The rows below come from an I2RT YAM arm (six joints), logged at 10 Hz.
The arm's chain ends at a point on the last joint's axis. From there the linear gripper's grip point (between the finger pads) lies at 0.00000 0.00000 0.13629 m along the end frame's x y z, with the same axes.
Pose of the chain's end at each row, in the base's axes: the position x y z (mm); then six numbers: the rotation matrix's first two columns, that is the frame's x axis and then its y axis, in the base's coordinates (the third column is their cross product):
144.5, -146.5, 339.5, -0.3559, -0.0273, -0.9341, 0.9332, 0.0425, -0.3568
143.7, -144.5, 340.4, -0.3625, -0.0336, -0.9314, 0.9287, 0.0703, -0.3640
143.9, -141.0, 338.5, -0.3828, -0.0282, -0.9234, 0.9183, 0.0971, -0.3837
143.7, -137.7, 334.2, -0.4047, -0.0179, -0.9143, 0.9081, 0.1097, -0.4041
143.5, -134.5, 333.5, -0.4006, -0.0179, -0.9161, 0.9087, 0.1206, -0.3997
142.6, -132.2, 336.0, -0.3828, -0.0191, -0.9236, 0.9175, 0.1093, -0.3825
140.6, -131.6, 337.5, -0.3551, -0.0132, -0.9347, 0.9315, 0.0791, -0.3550
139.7, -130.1, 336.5, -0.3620, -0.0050, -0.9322, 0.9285, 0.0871, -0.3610
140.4, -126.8, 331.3, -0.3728, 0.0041, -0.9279, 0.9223, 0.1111, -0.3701
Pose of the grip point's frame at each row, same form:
151.2, -282.6, 340.9, -0.3559, -0.0273, -0.9341, 0.9332, 0.0425, -0.3568
154.3, -280.4, 341.2, -0.3625, -0.0336, -0.9314, 0.9287, 0.0703, -0.3640
157.6, -276.6, 337.0, -0.3828, -0.0282, -0.9234, 0.9183, 0.0971, -0.3837
158.4, -273.1, 330.4, -0.4047, -0.0179, -0.9143, 0.9081, 0.1097, -0.4041
159.5, -269.8, 329.1, -0.4006, -0.0179, -0.9161, 0.9087, 0.1206, -0.3997
157.4, -267.6, 332.7, -0.3828, -0.0191, -0.9236, 0.9175, 0.1093, -0.3825
151.3, -267.4, 335.3, -0.3551, -0.0132, -0.9347, 0.9315, 0.0791, -0.3550
151.0, -265.9, 332.8, -0.3620, -0.0050, -0.9322, 0.9285, 0.0871, -0.3610
154.2, -262.2, 325.1, -0.3728, 0.0041, -0.9279, 0.9223, 0.1111, -0.3701

